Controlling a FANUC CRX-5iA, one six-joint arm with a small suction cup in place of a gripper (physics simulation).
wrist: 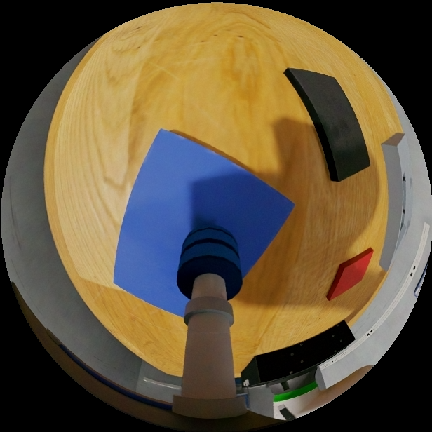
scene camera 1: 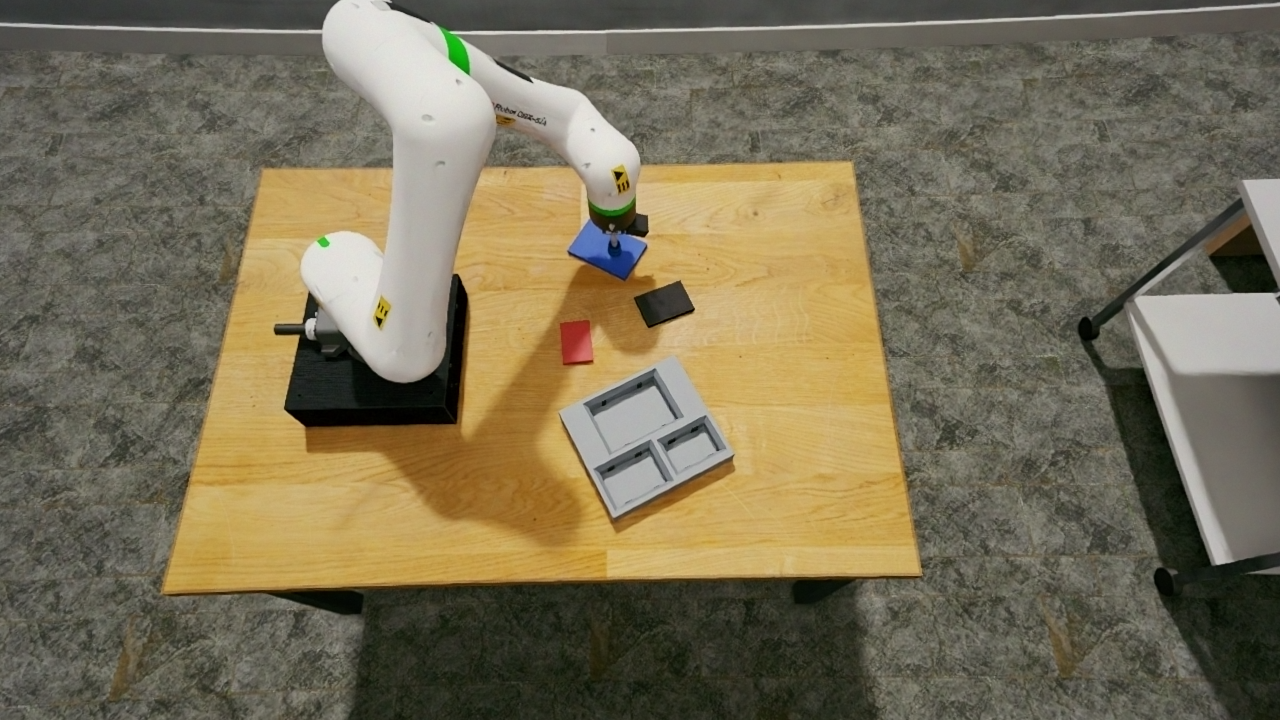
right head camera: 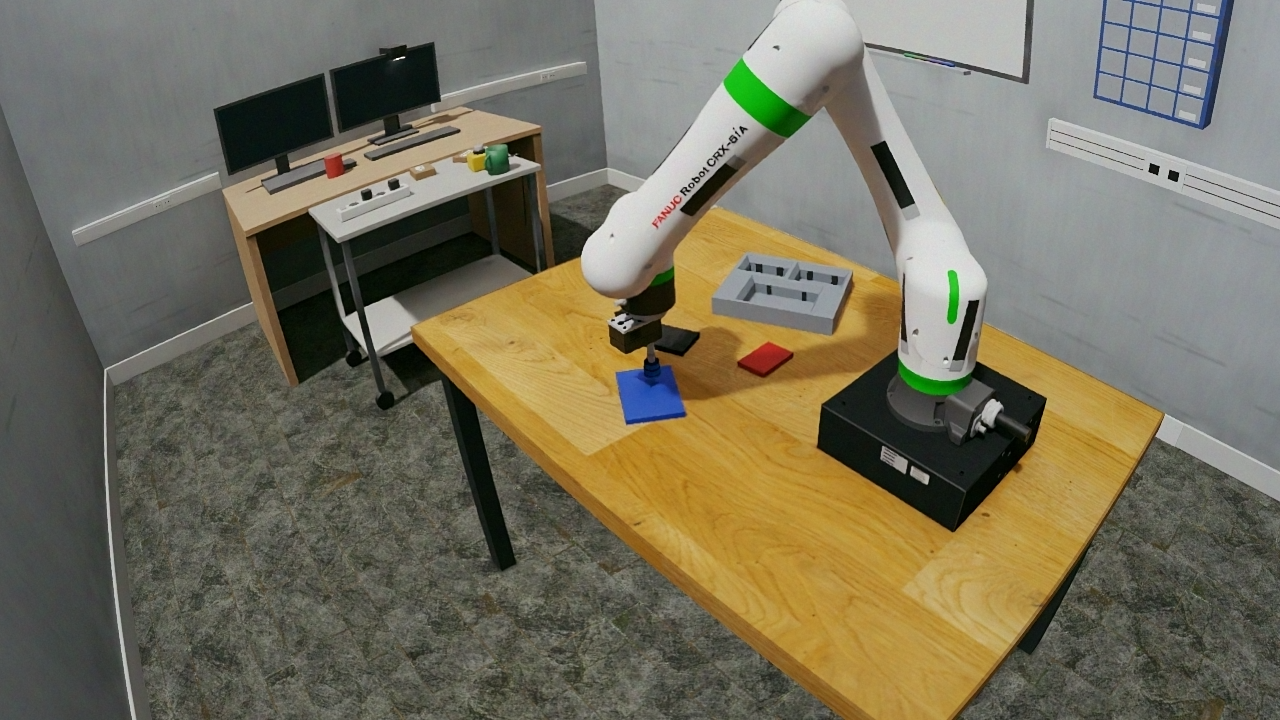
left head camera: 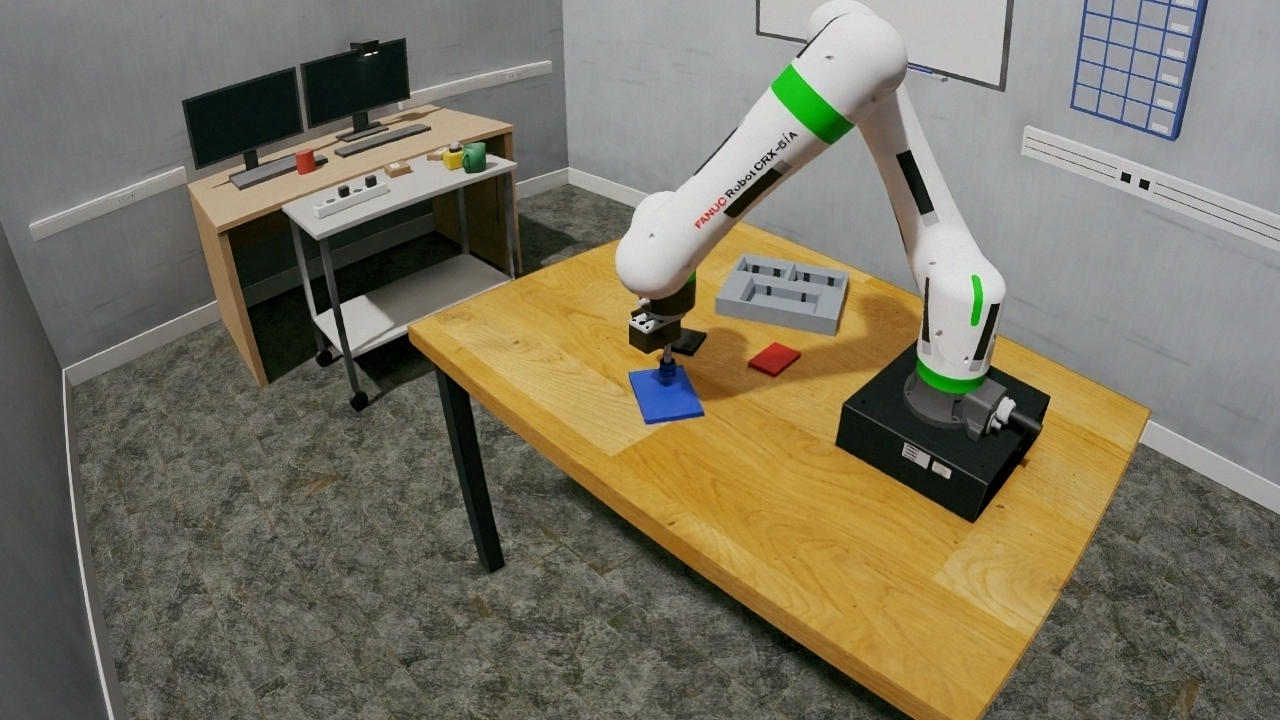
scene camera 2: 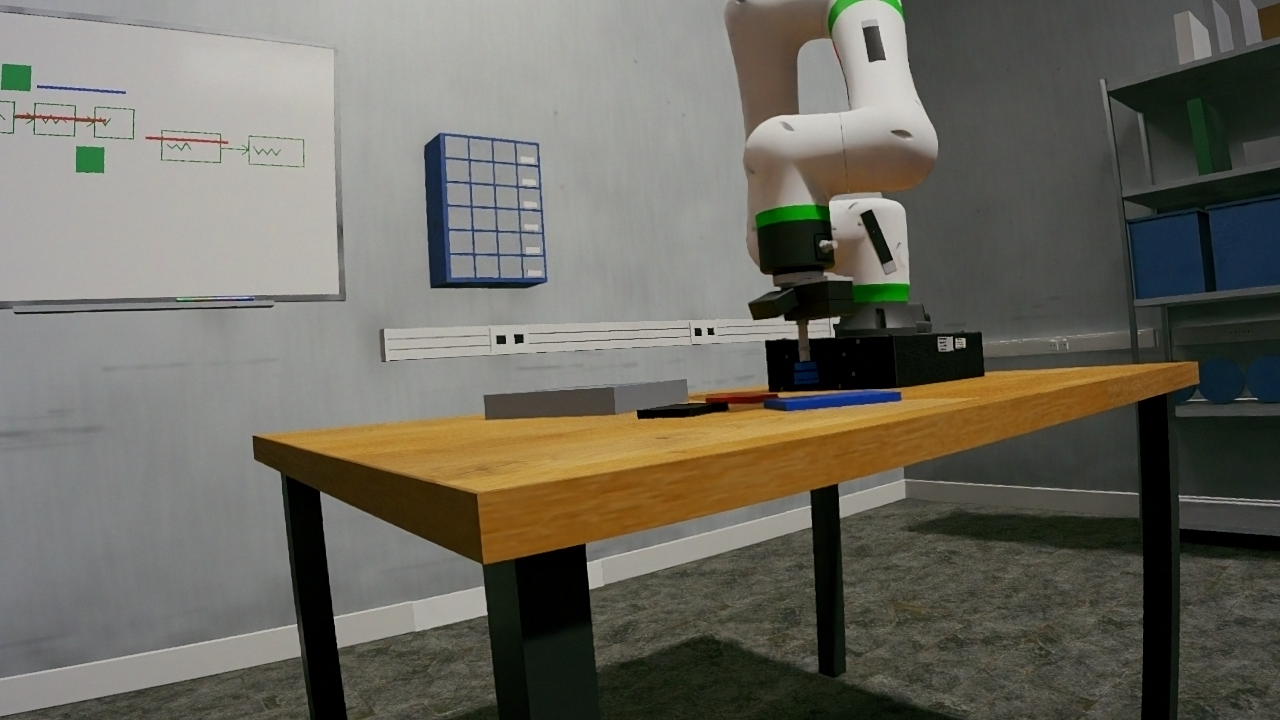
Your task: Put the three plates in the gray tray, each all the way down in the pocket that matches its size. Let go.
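Pixels of known places: hand at its tool point: (scene camera 1: pixel 614 251) (right head camera: pixel 652 373) (left head camera: pixel 667 373) (scene camera 2: pixel 806 382); arm's base at its link origin: (right head camera: pixel 929 401) (left head camera: pixel 943 399) (scene camera 2: pixel 875 335).
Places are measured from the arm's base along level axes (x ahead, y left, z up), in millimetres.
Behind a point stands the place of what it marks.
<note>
The blue plate (left head camera: pixel 669 407) @[y 267, x 380, z -79 mm] (right head camera: pixel 653 407) @[y 263, x 377, z -79 mm] (scene camera 1: pixel 590 248) @[y 237, x 383, z -79 mm] (scene camera 2: pixel 850 399) @[y 287, x 437, z -83 mm] (wrist: pixel 155 200) is the largest and lies flat on the table. My suction cup (left head camera: pixel 666 381) @[y 219, x 436, z -62 mm] (right head camera: pixel 651 376) (scene camera 1: pixel 614 253) (scene camera 2: pixel 805 382) (wrist: pixel 210 232) is over it, with a small gap beneath in scene camera 2; it is open and holds nothing. The black plate (left head camera: pixel 689 342) @[y 99, x 504, z -80 mm] (right head camera: pixel 678 341) @[y 100, x 510, z -80 mm] (scene camera 1: pixel 664 304) @[y 100, x 540, z -79 mm] (scene camera 2: pixel 682 411) @[y 149, x 578, z -83 mm] (wrist: pixel 335 125) and the smaller red plate (left head camera: pixel 775 359) @[y 23, x 354, z -80 mm] (right head camera: pixel 766 359) @[y 22, x 353, z -80 mm] (scene camera 1: pixel 576 342) @[y 13, x 360, z -80 mm] (scene camera 2: pixel 742 397) @[y 47, x 386, z -81 mm] (wrist: pixel 351 274) lie flat. The gray tray (left head camera: pixel 776 315) @[y -87, x 444, z -67 mm] (right head camera: pixel 773 314) @[y -88, x 442, z -66 mm] (scene camera 1: pixel 577 424) @[y -173, x 370, z -51 mm] (scene camera 2: pixel 546 402) @[y -128, x 611, z -68 mm] has one large and two smaller empty pockets.
The black robot base (left head camera: pixel 913 447) @[y 129, x -19, z -14 mm] (right head camera: pixel 895 456) @[y 128, x -28, z -19 mm] (scene camera 1: pixel 375 407) @[y -159, x 8, z 6 mm] stands on the wooden table (left head camera: pixel 805 537) @[y 329, x 27, z -90 mm] (scene camera 1: pixel 787 537) @[y -376, x 757, z -90 mm]. The black plate lies between the blue plate and the tray's side of the table, with the red plate nearer the base. A white cart (left head camera: pixel 402 201) stands beyond the table.
</note>
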